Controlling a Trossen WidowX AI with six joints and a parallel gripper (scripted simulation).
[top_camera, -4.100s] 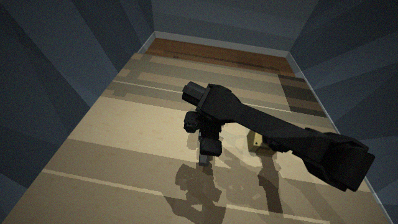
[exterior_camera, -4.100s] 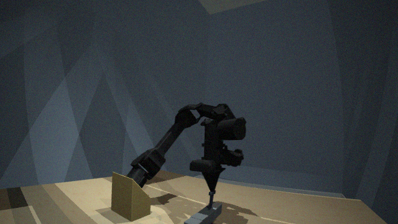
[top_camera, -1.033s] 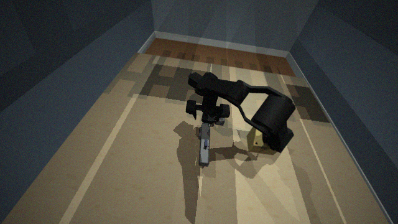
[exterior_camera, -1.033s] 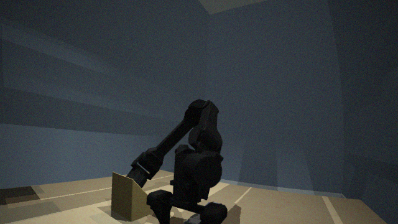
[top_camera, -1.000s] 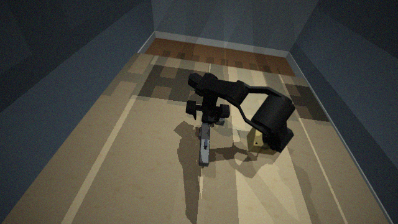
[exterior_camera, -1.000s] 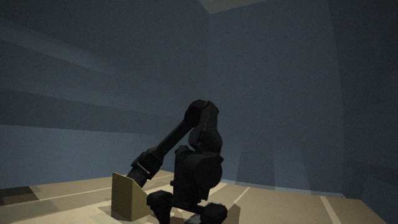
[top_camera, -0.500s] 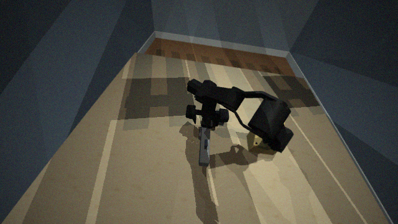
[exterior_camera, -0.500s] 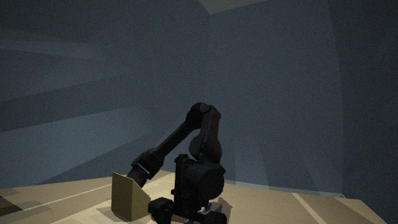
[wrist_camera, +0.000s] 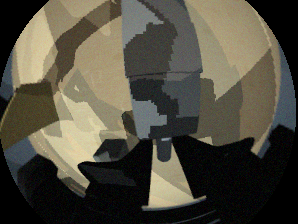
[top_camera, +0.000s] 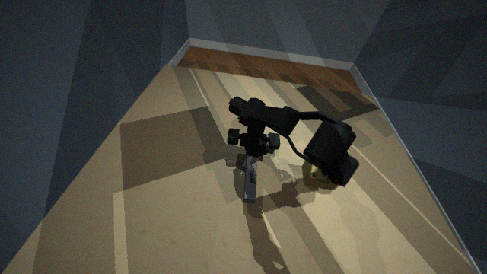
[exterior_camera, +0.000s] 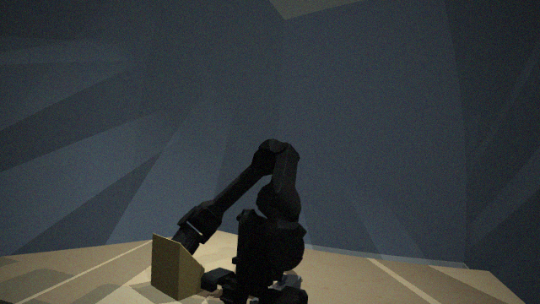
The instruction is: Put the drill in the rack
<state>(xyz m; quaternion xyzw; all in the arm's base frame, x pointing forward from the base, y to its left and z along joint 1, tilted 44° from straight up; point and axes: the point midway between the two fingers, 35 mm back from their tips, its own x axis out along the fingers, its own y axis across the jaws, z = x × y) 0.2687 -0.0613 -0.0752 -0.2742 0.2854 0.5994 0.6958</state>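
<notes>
The drill lies 50 mm to the left of my gripper tip and 30 mm above it. Round my gripper tip: grey housing 10 mm ahead, 110 mm to the left, 20 mm above; small grey rack 80 mm behind, 50 mm to the right; key 10 mm ahead, 140 mm to the left, 30 mm above.
</notes>
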